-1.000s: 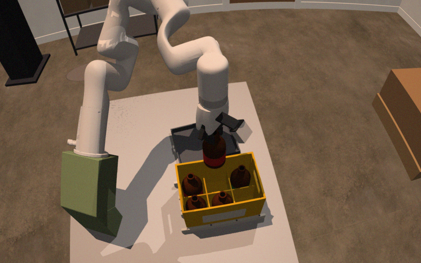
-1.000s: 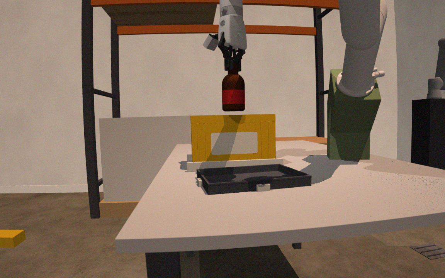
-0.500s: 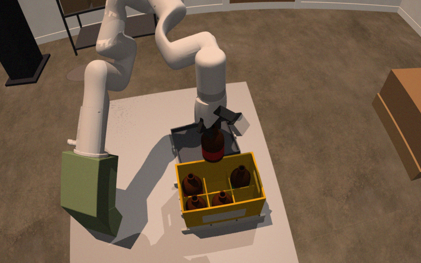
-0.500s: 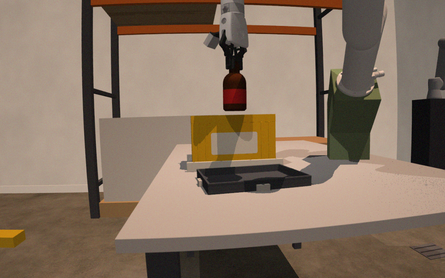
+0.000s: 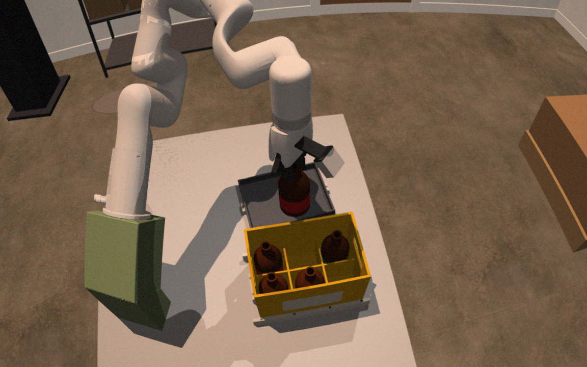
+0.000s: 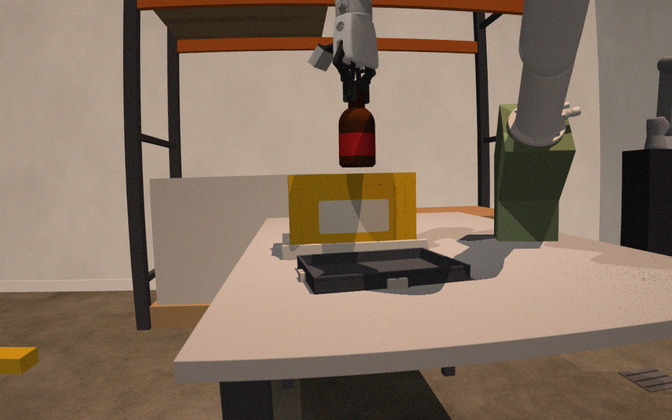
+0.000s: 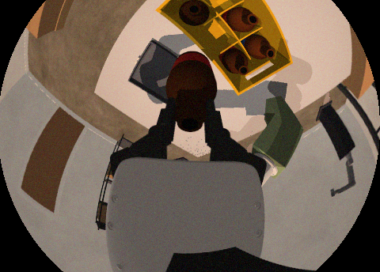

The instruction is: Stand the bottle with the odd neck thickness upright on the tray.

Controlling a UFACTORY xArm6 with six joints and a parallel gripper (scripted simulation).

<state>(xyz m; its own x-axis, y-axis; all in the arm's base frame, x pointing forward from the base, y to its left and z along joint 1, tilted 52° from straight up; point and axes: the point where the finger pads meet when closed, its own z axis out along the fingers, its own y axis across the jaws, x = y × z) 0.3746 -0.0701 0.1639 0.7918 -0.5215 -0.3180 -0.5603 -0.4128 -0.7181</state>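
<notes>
Now: the glass bottle 70 mm below my hand. Also, from my hand: yellow crate 30 mm ahead, 130 mm to the right, 250 mm below; dark tray 30 mm behind, 150 mm to the left, 320 mm below.
</notes>
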